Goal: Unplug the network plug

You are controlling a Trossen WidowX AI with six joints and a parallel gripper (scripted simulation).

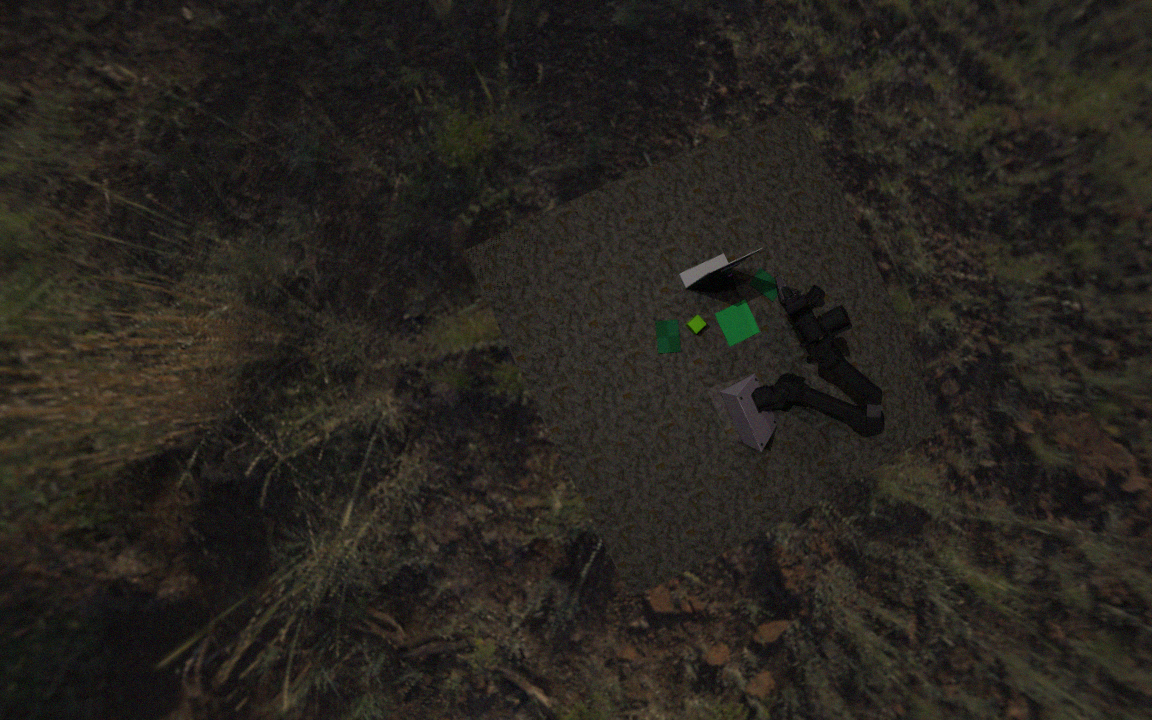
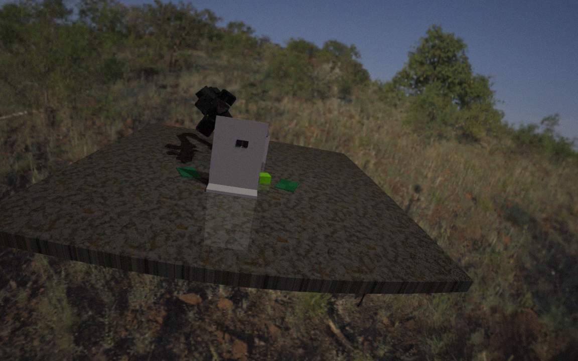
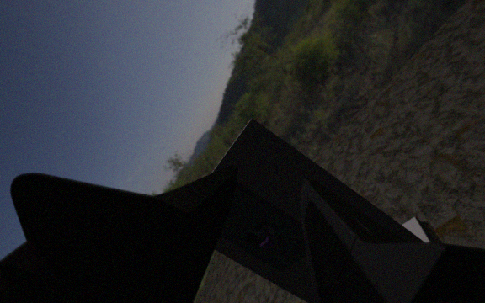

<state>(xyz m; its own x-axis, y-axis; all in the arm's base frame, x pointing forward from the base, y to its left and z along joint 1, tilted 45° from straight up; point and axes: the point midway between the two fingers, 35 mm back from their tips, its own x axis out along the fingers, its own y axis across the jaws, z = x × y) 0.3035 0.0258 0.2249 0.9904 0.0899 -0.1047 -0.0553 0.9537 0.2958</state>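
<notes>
The network plug lies 70 mm ahead of my gripper tip, 100 mm to the left of it and 60 mm below it. Round my gripper tip: upright panel (90 mm ahead, 100 mm to the left, 120 mm below).
</notes>
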